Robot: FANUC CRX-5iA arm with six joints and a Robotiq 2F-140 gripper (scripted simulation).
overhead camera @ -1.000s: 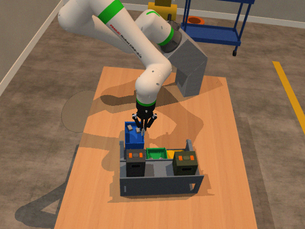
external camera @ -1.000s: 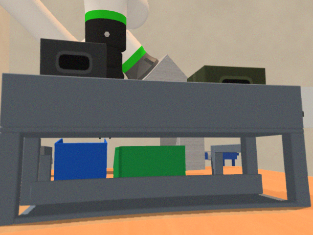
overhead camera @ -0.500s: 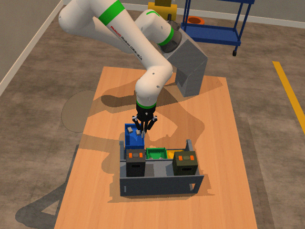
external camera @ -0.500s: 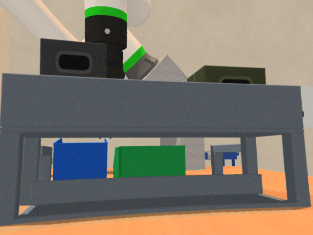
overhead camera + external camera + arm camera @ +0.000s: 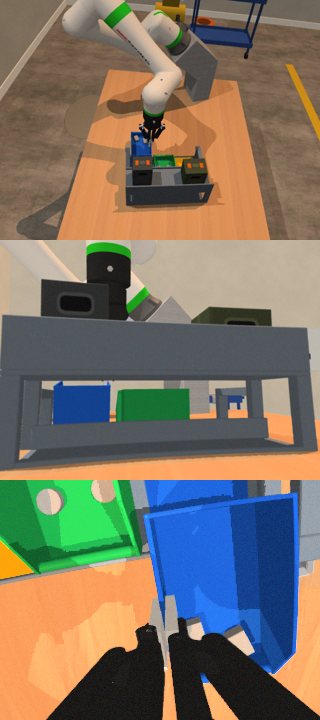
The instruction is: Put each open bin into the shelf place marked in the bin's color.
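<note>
The blue bin is 50 mm to the right of my hand and 40 mm below it. From my hand the other things lie so: black box: 220 mm ahead, 10 mm to the right, 60 mm above; olive box: 190 mm ahead, 220 mm to the left, 50 mm above; green bin: 110 mm ahead, 90 mm to the left, 60 mm below.
</note>
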